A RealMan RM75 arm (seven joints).
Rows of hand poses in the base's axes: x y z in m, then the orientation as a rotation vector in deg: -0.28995, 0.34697, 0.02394, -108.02, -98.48, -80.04; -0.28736, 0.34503, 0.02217, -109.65, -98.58, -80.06; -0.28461, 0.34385, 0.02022, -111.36, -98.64, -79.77; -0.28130, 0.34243, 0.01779, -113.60, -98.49, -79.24; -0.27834, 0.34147, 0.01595, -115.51, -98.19, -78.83; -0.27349, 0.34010, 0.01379, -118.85, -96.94, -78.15; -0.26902, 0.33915, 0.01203, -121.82, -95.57, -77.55; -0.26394, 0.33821, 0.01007, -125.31, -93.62, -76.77; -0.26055, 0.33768, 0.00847, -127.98, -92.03, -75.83; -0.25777, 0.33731, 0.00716, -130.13, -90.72, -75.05; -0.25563, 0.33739, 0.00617, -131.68, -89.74, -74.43; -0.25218, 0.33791, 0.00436, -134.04, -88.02, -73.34; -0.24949, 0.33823, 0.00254, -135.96, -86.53, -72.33; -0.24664, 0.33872, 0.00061, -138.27, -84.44, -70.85; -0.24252, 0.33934, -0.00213, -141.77, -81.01, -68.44; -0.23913, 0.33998, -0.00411, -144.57, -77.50, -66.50; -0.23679, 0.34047, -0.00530, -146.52, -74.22, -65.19; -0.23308, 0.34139, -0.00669, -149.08, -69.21, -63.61; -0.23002, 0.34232, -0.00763, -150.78, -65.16, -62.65; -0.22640, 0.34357, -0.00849, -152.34, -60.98, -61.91; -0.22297, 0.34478, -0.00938, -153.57, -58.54, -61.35; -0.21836, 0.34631, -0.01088, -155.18, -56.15, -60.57; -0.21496, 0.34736, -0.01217, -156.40, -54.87, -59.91; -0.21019, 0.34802, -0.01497, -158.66, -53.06, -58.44
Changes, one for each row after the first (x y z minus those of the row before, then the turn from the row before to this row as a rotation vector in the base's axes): 0.00259, -0.00194, -0.00177, -0.83, -0.10, -1.11; 0.00275, -0.00118, -0.00195, -0.88, 0.11, -1.08; 0.00331, -0.00142, -0.00243, -1.02, 0.32, -1.41; 0.00296, -0.00096, -0.00184, -0.76, 0.29, -1.25; 0.00485, -0.00137, -0.00216, -0.86, 0.70, -2.34; 0.00447, -0.00095, -0.00176, -0.63, 0.67, -2.15; 0.00508, -0.00094, -0.00196, -0.57, 0.89, -2.59; 0.00339, -0.00053, -0.00160, -0.43, 0.91, -1.94; 0.00278, -0.00037, -0.00131, -0.36, 0.73, -1.58; 0.00214, 0.00008, -0.00099, -0.26, 0.56, -1.14; 0.00345, 0.00052, -0.00181, -0.28, 0.99, -1.78; 0.00269, 0.00032, -0.00182, -0.20, 0.89, -1.46; 0.00285, 0.00049, -0.00193, -0.10, 1.30, -1.82; 0.00412, 0.00062, -0.00274, -0.09, 2.09, -2.86; 0.00339, 0.00064, -0.00198, 0.29, 1.78, -2.60; 0.00234, 0.00049, -0.00119, 0.63, 1.35, -2.16; 0.00371, 0.00092, -0.00139, 1.10, 1.75, -3.20; 0.00306, 0.00093, -0.00094, 1.04, 1.18, -2.49; 0.00362, 0.00125, -0.00086, 1.11, 1.03, -2.55; 0.00343, 0.00121, -0.00089, 0.36, 0.65, -1.66; 0.00461, 0.00153, -0.00150, 0.02, 0.75, -1.82; 0.00340, 0.00105, -0.00129, -0.27, 0.54, -1.12; 0.00477, 0.00066, -0.00280, -0.79, 1.08, -1.78
